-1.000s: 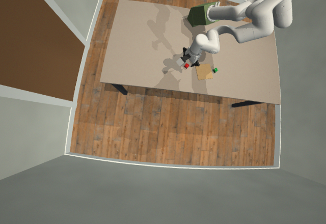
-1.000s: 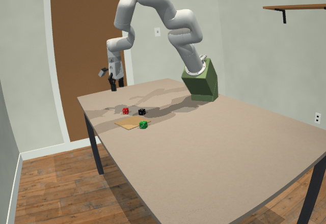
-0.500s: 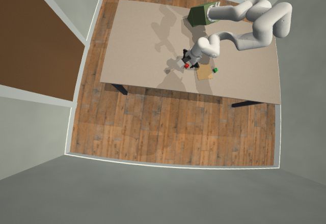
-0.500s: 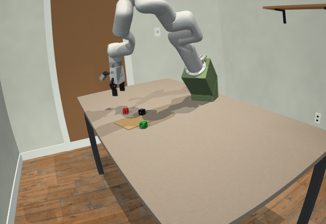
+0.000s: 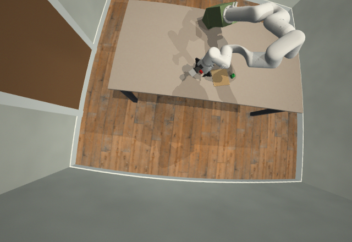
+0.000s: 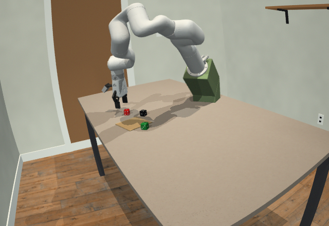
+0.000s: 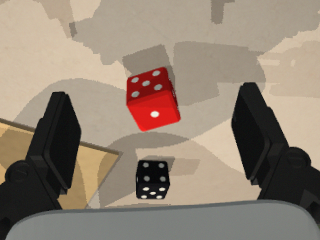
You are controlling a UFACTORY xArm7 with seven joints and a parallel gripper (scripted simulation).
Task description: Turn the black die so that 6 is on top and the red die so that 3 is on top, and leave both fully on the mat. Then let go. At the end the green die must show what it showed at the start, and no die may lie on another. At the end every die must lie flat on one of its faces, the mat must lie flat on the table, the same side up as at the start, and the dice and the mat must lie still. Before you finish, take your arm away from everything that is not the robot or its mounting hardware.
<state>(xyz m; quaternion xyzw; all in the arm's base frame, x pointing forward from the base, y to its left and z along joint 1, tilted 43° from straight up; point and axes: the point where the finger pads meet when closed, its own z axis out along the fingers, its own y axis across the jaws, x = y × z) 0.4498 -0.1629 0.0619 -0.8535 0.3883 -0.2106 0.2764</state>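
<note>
The red die lies 2 cm behind my hand, 2 cm to the left of it and 5 cm below it. Also, from my hand: tan mat (2 cm behind, 18 cm to the left, 6 cm below); then black die (10 cm behind, 9 cm to the left, 5 cm below); then green die (5 cm behind, 28 cm to the left, 5 cm below).
</note>
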